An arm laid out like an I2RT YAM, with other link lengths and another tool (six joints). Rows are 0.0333 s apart.
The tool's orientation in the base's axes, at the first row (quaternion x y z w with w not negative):
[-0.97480 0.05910 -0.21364 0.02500]
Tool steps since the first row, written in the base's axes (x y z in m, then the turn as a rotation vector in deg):
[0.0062 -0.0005 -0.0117 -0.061 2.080 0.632]
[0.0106 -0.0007 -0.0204 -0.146 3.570 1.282]
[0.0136 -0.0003 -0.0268 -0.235 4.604 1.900]
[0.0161 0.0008 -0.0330 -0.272 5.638 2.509]
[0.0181 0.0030 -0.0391 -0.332 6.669 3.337]
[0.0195 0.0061 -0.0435 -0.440 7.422 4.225]
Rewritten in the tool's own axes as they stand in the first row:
[0.0008 0.0007 0.0132 -0.056 -2.103 -0.550]
[0.0012 0.0011 0.0229 -0.051 -3.620 -1.141]
[0.0012 0.0009 0.0300 -0.006 -4.682 -1.715]
[0.0008 0.0000 0.0367 0.083 -5.749 -2.259]
[-0.0002 -0.0020 0.0431 0.241 -6.826 -3.011]
[-0.0012 -0.0049 0.0478 0.416 -7.627 -3.844]

